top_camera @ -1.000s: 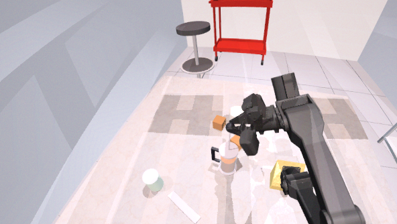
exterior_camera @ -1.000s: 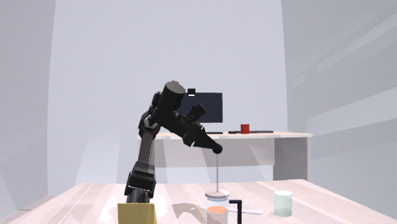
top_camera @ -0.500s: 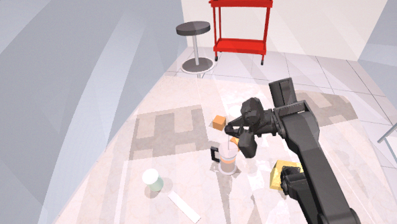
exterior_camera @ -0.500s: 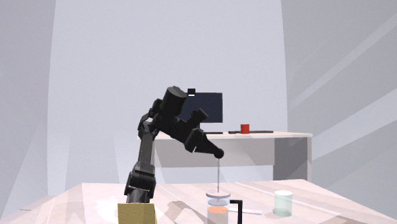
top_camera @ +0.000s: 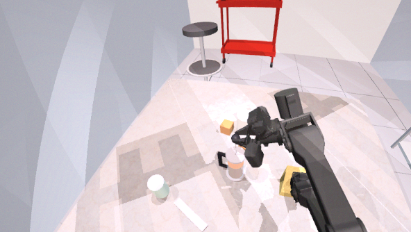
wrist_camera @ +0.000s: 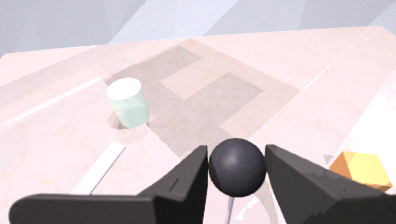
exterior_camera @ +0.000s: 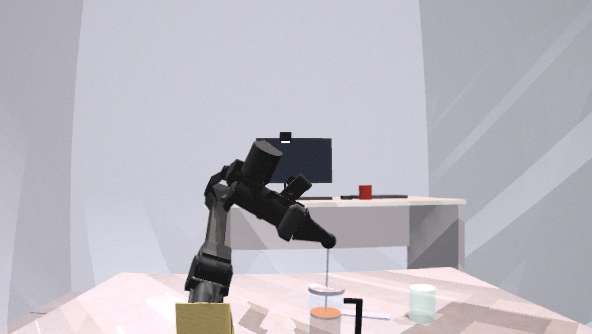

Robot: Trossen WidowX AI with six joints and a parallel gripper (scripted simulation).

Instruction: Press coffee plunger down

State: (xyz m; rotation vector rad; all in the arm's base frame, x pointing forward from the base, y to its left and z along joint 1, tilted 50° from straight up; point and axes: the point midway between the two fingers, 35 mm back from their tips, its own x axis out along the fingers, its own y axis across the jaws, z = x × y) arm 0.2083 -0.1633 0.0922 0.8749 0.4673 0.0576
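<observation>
The glass coffee press is 12 cm below my gripper tip. The rest, counted from my gripper tip: white cup: 3 cm behind, 24 cm to the right, 18 cm below.
</observation>
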